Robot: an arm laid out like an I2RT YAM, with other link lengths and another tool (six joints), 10 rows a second.
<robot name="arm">
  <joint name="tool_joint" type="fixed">
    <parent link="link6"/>
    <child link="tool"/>
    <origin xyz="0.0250 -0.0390 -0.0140" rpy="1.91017 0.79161 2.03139"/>
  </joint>
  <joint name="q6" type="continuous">
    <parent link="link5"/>
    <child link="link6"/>
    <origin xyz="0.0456 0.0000 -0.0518"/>
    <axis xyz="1 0 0"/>
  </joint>
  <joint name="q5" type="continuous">
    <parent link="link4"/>
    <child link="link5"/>
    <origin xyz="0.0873 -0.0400 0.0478"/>
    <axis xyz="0 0 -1"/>
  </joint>
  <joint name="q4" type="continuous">
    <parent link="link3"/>
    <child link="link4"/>
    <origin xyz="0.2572 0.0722 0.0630"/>
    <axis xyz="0 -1 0"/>
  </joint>
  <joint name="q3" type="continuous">
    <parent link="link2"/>
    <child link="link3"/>
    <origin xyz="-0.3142 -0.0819 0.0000"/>
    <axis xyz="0 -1 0"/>
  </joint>
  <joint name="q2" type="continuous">
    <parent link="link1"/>
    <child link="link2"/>
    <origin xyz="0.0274 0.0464 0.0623"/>
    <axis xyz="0 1 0"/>
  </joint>
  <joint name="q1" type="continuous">
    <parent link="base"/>
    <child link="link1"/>
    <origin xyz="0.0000 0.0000 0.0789"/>
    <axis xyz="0 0 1"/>
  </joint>
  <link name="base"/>
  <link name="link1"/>
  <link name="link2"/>
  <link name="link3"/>
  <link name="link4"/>
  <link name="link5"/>
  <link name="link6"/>
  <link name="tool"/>
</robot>
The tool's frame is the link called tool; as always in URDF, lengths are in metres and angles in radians. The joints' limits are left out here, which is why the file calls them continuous.
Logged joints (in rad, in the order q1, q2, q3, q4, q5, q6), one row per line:
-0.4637, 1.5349, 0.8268, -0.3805, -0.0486, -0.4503
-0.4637, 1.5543, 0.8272, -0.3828, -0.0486, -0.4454
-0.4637, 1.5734, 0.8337, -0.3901, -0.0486, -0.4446
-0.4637, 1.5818, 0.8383, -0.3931, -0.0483, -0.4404
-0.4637, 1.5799, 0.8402, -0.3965, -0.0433, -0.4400
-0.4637, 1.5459, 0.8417, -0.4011, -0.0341, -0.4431
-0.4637, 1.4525, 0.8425, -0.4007, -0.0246, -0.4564
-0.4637, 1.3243, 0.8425, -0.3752, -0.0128, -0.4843
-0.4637, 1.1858, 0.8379, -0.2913, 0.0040, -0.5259
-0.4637, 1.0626, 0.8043, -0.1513, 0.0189, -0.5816
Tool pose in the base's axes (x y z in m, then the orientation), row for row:
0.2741, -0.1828, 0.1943, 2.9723, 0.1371, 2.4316
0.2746, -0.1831, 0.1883, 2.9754, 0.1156, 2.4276
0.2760, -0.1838, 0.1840, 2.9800, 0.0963, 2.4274
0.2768, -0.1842, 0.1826, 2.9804, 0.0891, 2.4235
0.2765, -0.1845, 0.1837, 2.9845, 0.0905, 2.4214
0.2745, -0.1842, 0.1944, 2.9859, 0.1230, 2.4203
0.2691, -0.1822, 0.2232, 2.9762, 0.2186, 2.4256
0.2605, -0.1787, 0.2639, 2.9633, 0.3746, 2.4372
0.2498, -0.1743, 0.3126, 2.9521, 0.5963, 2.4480
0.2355, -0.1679, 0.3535, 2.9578, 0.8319, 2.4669
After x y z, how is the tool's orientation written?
As angles about the fixed x, y, z axes (roll, pitch, yaw), in radians.
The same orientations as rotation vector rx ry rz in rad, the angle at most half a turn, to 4 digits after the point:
1.0093, 2.7721, 0.1643
1.0247, 2.7883, 0.1717
1.0342, 2.8054, 0.1765
1.0428, 2.8092, 0.1797
1.0460, 2.8084, 0.1729
1.0340, 2.7821, 0.1521
0.9837, 2.7041, 0.1127
0.8981, 2.5777, 0.0505
0.7869, 2.3938, -0.0380
0.6718, 2.1978, -0.1360

